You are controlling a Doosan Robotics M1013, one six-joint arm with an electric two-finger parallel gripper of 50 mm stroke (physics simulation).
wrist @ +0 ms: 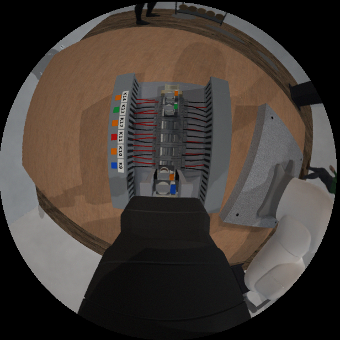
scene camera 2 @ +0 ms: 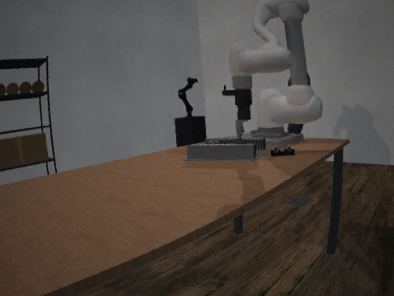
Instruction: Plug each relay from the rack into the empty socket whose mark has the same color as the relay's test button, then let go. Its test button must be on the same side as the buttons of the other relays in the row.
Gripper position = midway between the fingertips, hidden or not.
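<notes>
The gripper (wrist: 165,175) is visible in the scene, and so is a panel (wrist: 193,92).
</notes>
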